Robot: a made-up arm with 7 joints. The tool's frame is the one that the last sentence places.
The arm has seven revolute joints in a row. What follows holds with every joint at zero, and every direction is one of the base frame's.
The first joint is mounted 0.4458 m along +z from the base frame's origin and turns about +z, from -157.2 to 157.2 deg.
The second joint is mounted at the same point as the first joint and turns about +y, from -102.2 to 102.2 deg.
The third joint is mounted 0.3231 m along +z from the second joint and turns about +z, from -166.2 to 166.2 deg.
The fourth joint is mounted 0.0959 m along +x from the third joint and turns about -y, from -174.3 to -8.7 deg.
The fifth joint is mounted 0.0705 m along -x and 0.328 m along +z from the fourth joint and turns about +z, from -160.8 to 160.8 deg.
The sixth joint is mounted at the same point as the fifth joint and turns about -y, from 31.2 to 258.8 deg.
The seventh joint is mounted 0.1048 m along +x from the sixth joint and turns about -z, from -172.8 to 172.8 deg.
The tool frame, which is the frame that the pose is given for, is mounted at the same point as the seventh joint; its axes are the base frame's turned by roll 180, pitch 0 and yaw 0 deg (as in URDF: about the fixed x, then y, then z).
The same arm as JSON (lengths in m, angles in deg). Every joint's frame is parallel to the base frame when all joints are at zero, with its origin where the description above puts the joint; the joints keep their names.
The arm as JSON. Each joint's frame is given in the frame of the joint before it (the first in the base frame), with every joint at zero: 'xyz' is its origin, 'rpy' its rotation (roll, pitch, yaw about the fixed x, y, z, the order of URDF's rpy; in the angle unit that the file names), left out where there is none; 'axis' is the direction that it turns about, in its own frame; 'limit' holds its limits. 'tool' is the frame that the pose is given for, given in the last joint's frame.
{"units": {"length": "m", "angle": "deg"}, "joints": [{"name": "joint 1", "type": "revolute", "origin": {"xyz": [0.0, 0.0, 0.4458]}, "axis": [0.0, 0.0, 1.0], "limit": {"lower": -157.2, "upper": 157.2}}, {"name": "joint 2", "type": "revolute", "origin": {"xyz": [0.0, 0.0, 0.0]}, "axis": [0.0, 1.0, 0.0], "limit": {"lower": -102.2, "upper": 102.2}}, {"name": "joint 3", "type": "revolute", "origin": {"xyz": [0.0, 0.0, 0.3231]}, "axis": [0.0, 0.0, 1.0], "limit": {"lower": -166.2, "upper": 166.2}}, {"name": "joint 4", "type": "revolute", "origin": {"xyz": [0.0959, 0.0, 0.0]}, "axis": [0.0, -1.0, 0.0], "limit": {"lower": -174.3, "upper": -8.7}}, {"name": "joint 5", "type": "revolute", "origin": {"xyz": [-0.0705, 0.0, 0.328]}, "axis": [0.0, 0.0, 1.0], "limit": {"lower": -160.8, "upper": 160.8}}, {"name": "joint 6", "type": "revolute", "origin": {"xyz": [0.0, 0.0, 0.0]}, "axis": [0.0, -1.0, 0.0], "limit": {"lower": 31.2, "upper": 258.8}}, {"name": "joint 7", "type": "revolute", "origin": {"xyz": [0.1048, 0.0, 0.0]}, "axis": [0.0, 0.0, -1.0], "limit": {"lower": -172.8, "upper": 172.8}}], "tool": {"origin": {"xyz": [0.0, 0.0, 0.0], "rpy": [180.0, 0.0, 0.0]}}}
